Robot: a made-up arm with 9 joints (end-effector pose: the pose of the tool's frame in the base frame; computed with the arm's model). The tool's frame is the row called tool. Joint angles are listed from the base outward.
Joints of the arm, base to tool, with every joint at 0 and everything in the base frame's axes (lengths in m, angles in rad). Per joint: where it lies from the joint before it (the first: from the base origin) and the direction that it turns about. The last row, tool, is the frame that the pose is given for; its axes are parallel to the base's.
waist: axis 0 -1 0 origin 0 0 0.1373
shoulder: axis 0 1 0 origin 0.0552 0.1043 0.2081
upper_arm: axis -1 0 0 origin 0.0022 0.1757 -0.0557
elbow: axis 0 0 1 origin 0.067 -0.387 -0.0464
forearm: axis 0 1 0 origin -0.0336 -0.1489 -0.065
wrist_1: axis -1 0 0 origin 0.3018 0.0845 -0.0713
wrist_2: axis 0 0 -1 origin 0.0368 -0.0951 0.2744
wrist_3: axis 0 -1 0 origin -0.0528 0.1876 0.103
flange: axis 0 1 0 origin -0.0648 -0.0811 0.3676
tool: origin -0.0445 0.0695 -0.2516
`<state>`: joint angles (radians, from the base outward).
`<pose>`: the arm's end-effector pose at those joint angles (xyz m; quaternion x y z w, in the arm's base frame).
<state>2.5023 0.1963 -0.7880 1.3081 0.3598 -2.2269 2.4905 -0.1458 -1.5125</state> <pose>0.3201 0.5806 1.0260 -0.1871 -0.6090 -0.1350 0.7589</pose>
Working (the frame after each row of the table, in the pose's form):
after waist: 0.0000 0.0000 0.1373 0.0000 -0.9493 0.0000 0.3142
after shoulder: -0.1685 0.1043 0.0032 0.0000 -0.9140 0.0000 0.4057
after upper_arm: -0.1286 0.2800 0.0422 0.1558 -0.8440 0.3509 0.3747
after elbow: 0.0542 0.0400 0.2979 -0.3899 -0.7646 0.5064 0.0839
after forearm: 0.0350 0.0359 0.4626 -0.4742 -0.7372 0.4285 0.2193
after wrist_1: -0.0068 0.3493 0.4049 -0.0126 0.0589 0.8506 0.5223
after wrist_2: 0.0721 0.4556 0.6660 -0.0598 0.0069 -0.2228 0.9730
after wrist_3: 0.1099 0.6579 0.7451 -0.0435 0.0778 -0.2266 0.9699
after flange: 0.0801 0.6323 1.1251 -0.1871 -0.6090 -0.1350 0.7589

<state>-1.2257 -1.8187 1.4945 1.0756 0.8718 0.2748 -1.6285 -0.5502 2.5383</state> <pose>0.6221 0.6334 -0.0350 0.3167 -0.3863 0.1893 0.8454</pose>
Working (the frame after each row of the table, in the pose's form):
after waist: 0.0000 0.0000 0.1373 0.0000 0.5752 0.0000 0.8180
after shoulder: 0.2145 0.1043 0.1558 0.0000 -0.2922 0.0000 0.9564
after upper_arm: 0.2475 0.2800 0.1108 -0.6500 -0.2143 -0.1986 0.7016
after elbow: 0.0893 0.2042 0.4653 -0.6680 0.1489 0.1888 0.7042
after forearm: 0.1316 0.1318 0.6084 -0.6853 0.4323 -0.1109 0.5755
after wrist_1: 0.2276 -0.1319 0.4517 -0.7576 0.4434 -0.0506 0.4762
after wrist_2: 0.4460 0.0419 0.3633 -0.1976 0.8553 0.3116 0.3637
after wrist_3: 0.4262 0.2540 0.4200 -0.2748 0.9220 0.2462 0.1177
after flange: 0.5552 0.4147 0.0984 0.3167 -0.3863 0.1893 0.8454

